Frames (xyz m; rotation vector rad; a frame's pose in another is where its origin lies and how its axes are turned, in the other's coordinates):
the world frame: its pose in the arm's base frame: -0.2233 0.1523 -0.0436 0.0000 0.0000 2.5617
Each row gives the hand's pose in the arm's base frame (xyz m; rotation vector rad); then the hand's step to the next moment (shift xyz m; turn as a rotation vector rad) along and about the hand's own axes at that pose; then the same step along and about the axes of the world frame.
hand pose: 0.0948 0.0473 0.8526 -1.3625 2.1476 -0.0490
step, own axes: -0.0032 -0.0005 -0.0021 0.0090 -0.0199 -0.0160
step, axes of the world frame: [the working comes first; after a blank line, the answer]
step, axes of the arm's base frame: 0.0003 0.0019 0.0034 0.0056 -0.0213 0.0157

0.0007 -0.0017 0.0034 -0.0164 0.0148 0.0157
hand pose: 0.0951 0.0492 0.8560 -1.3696 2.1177 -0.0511
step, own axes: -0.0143 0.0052 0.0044 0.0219 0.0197 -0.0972
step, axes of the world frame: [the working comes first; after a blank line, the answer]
step, axes of the arm's base frame: 0.0020 0.0157 0.0013 -0.0715 -0.0368 0.0620

0.0069 -0.0142 0.0013 0.0396 0.0700 0.0620
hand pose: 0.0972 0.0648 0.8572 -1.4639 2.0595 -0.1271
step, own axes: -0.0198 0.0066 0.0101 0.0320 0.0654 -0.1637
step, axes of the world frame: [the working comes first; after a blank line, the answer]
step, axes of the arm's base frame: 0.0039 0.0227 -0.0027 -0.1460 -0.0453 0.0934

0.0091 -0.0211 -0.0027 0.0973 0.1179 0.0934
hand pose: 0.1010 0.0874 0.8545 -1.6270 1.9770 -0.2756
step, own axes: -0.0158 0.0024 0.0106 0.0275 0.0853 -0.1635
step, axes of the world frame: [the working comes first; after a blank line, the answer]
step, axes of the arm's base frame: 0.0054 0.0176 -0.0054 -0.1621 -0.0361 0.0848

0.0051 -0.0177 -0.0054 0.1158 0.1190 0.0848
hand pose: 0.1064 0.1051 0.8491 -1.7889 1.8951 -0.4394
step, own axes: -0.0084 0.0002 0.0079 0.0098 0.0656 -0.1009
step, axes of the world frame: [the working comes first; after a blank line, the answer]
step, axes of the arm's base frame: 0.0044 0.0091 -0.0055 -0.1107 -0.0140 0.0462

0.0014 -0.0100 -0.0055 0.0849 0.0724 0.0462
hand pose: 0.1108 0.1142 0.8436 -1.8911 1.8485 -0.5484
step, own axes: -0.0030 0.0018 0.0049 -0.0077 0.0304 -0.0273
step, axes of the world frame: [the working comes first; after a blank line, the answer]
step, axes of the arm's base frame: 0.0012 0.0031 -0.0050 -0.0407 0.0064 0.0056

0.0007 -0.0033 -0.0050 0.0376 0.0170 0.0056
